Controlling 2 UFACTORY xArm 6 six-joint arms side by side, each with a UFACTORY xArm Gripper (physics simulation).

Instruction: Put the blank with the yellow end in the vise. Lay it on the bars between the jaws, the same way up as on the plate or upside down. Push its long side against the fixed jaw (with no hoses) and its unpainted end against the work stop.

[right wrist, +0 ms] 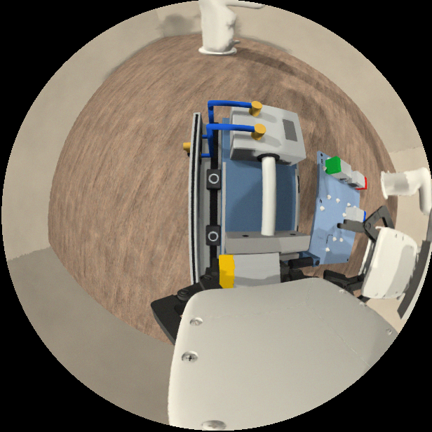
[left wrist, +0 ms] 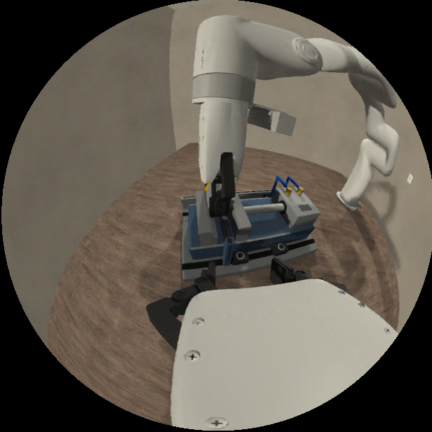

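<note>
The blank with the yellow end (left wrist: 207,187) (right wrist: 255,270) is between the fingers of my right gripper (left wrist: 214,202) (right wrist: 243,267), which is shut on it at the vise (left wrist: 260,222) (right wrist: 257,200). The right wrist view shows it alongside the moving jaw (left wrist: 241,222) (right wrist: 265,243), its unpainted end toward the work stop (left wrist: 228,251) (right wrist: 302,261). The fixed jaw (left wrist: 205,222) is on its other side. Its underside, the bars and any contact with the stop are hidden. My left gripper (left wrist: 243,270) (right wrist: 331,250) is open and empty, on the work-stop side of the vise.
A blue plate (right wrist: 321,225) lies beside the vise, bearing blanks with green (right wrist: 333,165), red (right wrist: 365,183) and blue (right wrist: 364,216) ends. Blue hoses (left wrist: 277,185) (right wrist: 230,104) with brass fittings rise from the moving jaw's grey housing (left wrist: 302,212) (right wrist: 275,142).
</note>
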